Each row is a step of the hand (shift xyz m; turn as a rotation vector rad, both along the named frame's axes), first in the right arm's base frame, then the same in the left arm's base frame.
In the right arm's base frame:
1: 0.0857 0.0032 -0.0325 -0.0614 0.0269 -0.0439
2: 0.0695 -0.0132 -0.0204 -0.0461 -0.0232 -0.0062
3: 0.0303 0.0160 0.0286 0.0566 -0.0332 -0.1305
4: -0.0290 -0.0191 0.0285 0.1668 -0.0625 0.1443
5: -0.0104 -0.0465 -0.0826 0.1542 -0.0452 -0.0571
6: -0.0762 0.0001 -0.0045 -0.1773 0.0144 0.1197
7: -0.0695 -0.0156 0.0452 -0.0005 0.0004 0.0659
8: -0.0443 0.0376 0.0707 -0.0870 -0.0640 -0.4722
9: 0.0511 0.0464 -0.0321 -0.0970 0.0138 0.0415
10: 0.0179 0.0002 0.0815 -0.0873 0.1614 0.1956
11: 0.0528 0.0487 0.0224 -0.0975 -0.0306 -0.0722
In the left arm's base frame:
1: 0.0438 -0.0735 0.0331 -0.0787 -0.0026 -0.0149
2: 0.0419 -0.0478 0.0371 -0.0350 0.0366 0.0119
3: 0.0384 -0.0098 -0.0206 -0.0341 -0.0952 0.1054
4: -0.0008 0.0447 -0.0048 0.2278 0.0165 0.0192
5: -0.0523 -0.0187 0.0775 0.0882 -0.1049 0.1015
6: -0.0606 0.0439 -0.0153 -0.0610 0.1723 -0.1120
7: -0.0215 0.0776 -0.0252 0.0412 0.0394 -0.0331
8: 0.0049 0.0497 -0.0767 -0.3535 -0.1952 0.2675
9: 0.0107 -0.0745 -0.0113 -0.0495 0.0769 -0.0544
10: 0.0650 0.0376 -0.0364 0.0306 0.0862 -0.2521
11: 0.0460 -0.0442 -0.0398 -0.1144 0.0325 0.0390

